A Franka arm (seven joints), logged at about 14 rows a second.
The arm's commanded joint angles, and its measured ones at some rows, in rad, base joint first. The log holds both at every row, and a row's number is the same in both.
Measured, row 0: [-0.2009, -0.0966, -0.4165, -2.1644, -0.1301, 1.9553, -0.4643]
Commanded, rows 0 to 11: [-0.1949, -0.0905, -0.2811, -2.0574, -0.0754, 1.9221, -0.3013]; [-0.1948, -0.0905, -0.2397, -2.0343, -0.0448, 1.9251, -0.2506]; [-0.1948, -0.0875, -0.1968, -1.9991, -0.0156, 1.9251, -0.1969]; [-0.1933, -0.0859, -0.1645, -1.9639, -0.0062, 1.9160, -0.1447]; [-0.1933, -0.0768, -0.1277, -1.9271, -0.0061, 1.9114, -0.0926]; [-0.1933, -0.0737, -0.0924, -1.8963, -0.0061, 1.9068, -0.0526]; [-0.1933, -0.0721, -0.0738, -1.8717, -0.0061, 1.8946, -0.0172]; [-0.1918, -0.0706, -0.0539, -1.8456, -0.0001, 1.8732, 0.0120]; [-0.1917, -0.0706, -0.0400, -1.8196, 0.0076, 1.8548, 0.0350]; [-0.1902, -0.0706, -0.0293, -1.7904, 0.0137, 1.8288, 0.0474]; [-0.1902, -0.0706, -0.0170, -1.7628, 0.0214, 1.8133, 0.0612]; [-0.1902, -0.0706, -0.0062, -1.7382, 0.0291, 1.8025, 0.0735]
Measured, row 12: [-0.1879, -0.0918, -0.0231, -1.8159, -0.0028, 1.8563, 0.0446]
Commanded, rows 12 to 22: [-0.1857, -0.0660, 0.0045, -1.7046, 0.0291, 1.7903, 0.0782]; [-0.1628, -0.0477, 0.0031, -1.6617, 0.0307, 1.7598, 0.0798]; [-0.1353, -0.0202, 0.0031, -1.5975, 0.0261, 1.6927, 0.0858]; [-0.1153, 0.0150, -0.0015, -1.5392, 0.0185, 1.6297, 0.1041]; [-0.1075, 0.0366, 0.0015, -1.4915, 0.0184, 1.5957, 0.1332]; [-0.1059, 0.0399, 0.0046, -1.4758, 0.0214, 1.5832, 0.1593]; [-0.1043, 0.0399, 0.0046, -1.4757, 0.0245, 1.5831, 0.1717]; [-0.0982, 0.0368, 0.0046, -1.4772, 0.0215, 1.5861, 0.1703]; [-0.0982, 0.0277, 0.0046, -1.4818, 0.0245, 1.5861, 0.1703]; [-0.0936, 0.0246, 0.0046, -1.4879, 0.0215, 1.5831, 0.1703]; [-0.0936, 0.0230, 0.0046, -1.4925, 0.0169, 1.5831, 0.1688]
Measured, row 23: [-0.1074, 0.0164, 0.0098, -1.5150, 0.0128, 1.6125, 0.1528]
